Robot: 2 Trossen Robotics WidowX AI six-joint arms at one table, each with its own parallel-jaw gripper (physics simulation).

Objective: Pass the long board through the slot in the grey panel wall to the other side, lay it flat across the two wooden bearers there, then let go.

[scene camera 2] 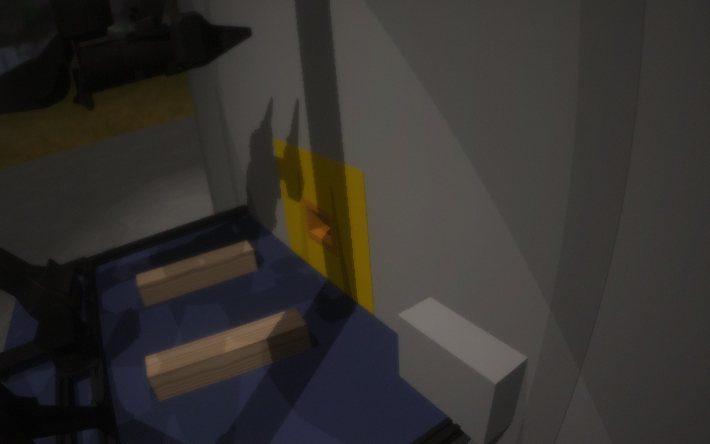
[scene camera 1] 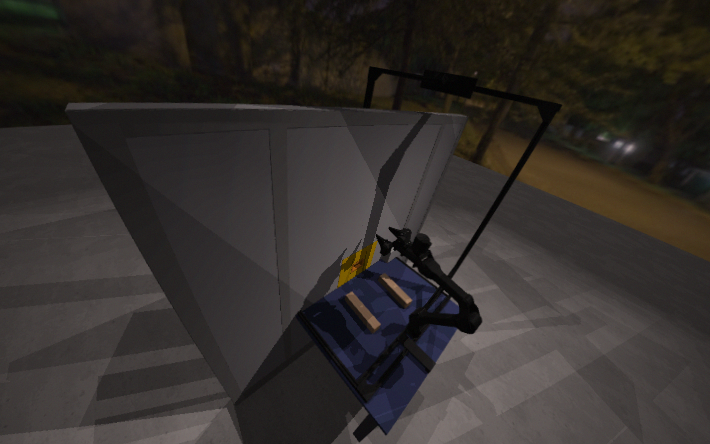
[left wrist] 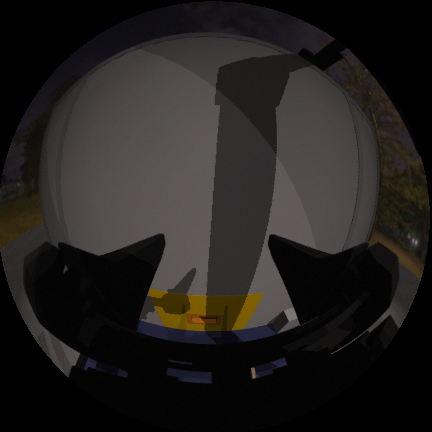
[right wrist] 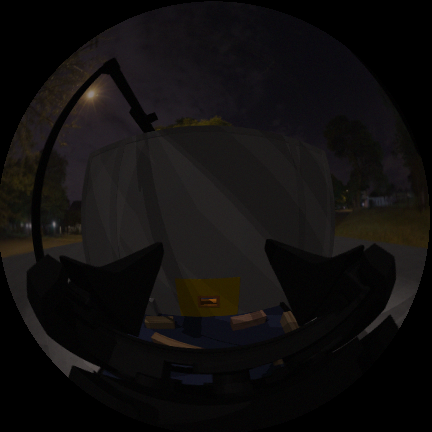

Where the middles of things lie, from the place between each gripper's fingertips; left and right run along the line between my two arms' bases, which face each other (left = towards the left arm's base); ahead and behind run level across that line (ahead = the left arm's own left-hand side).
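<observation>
Position of my left gripper relative to the grey block (scene camera 2: 474, 378): well above it, well past it and some way to the left of it. By its middle, the block is nearer to my left gripper than to my right gripper.
My right gripper is well above the block, a long way to the right of it and well past it.
</observation>
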